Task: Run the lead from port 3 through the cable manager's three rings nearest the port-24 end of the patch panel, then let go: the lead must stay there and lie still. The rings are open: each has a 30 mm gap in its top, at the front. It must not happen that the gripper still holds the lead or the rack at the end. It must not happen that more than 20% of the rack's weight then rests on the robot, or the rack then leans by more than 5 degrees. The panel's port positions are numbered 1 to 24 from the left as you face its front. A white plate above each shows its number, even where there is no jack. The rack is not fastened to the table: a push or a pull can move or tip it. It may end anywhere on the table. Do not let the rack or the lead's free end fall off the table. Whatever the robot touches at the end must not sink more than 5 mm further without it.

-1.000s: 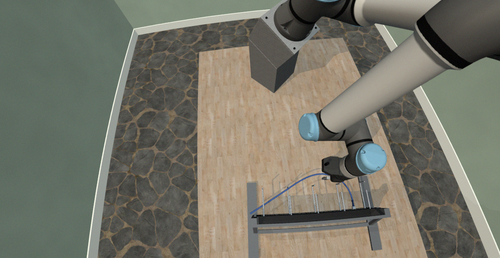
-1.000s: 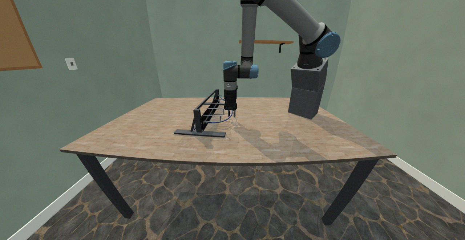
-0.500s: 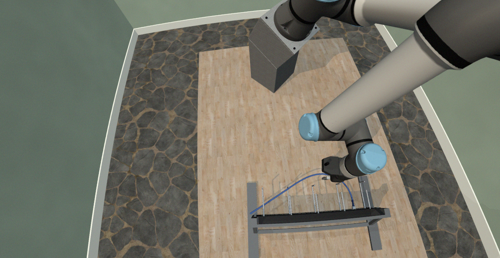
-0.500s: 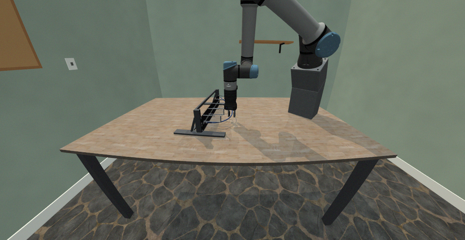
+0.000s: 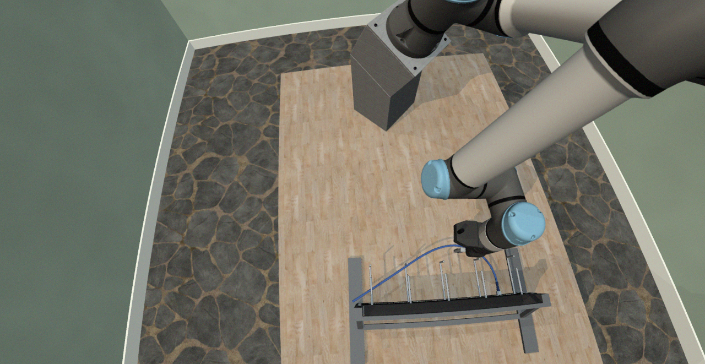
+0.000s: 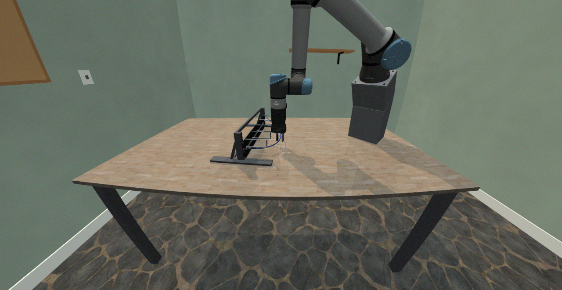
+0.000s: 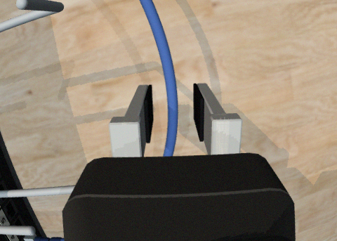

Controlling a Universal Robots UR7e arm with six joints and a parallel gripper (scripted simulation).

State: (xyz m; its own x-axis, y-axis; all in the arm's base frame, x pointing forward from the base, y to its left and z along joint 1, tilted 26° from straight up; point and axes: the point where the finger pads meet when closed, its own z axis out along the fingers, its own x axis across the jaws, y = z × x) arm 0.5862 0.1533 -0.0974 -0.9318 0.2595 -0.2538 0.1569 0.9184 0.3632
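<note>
The black patch panel rack lies 160 mm ahead of my hand, 70 mm to the right of it and 20 mm above it.
</note>
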